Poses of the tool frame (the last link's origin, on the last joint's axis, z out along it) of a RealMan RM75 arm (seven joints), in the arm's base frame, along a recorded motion.
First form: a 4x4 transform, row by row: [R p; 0 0 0 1], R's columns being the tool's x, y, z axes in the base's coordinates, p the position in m. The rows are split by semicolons.
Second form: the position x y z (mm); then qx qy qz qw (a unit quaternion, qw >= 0). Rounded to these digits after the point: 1 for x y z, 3 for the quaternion.
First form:
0.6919, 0.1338, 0.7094, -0.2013; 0.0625, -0.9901, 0.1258, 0.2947; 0.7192, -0.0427, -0.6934, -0.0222; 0, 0, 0, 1
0.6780, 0.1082, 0.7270, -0.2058; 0.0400, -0.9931, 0.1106, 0.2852; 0.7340, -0.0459, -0.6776, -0.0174; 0, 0, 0, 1
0.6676, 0.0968, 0.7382, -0.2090; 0.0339, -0.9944, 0.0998, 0.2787; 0.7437, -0.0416, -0.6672, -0.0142; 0, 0, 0, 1
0.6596, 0.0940, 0.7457, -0.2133; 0.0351, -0.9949, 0.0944, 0.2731; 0.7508, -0.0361, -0.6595, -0.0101; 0, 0, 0, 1
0.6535, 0.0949, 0.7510, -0.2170; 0.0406, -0.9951, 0.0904, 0.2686; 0.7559, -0.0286, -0.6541, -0.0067; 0, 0, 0, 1
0.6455, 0.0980, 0.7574, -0.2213; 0.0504, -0.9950, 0.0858, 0.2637; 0.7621, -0.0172, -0.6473, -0.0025; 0, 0, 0, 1
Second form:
-201.3, 294.7, -22.2, -0.919, -0.053, -0.389, 0.046
-205.8, 285.2, -17.4, -0.915, -0.040, -0.399, 0.043
-209.0, 278.7, -14.2, -0.912, -0.036, -0.406, 0.039
-213.3, 273.1, -10.1, -0.910, -0.035, -0.411, 0.036
-217.0, 268.6, -6.7, -0.909, -0.037, -0.415, 0.033
-221.3, 263.7, -2.5, -0.907, -0.041, -0.419, 0.028

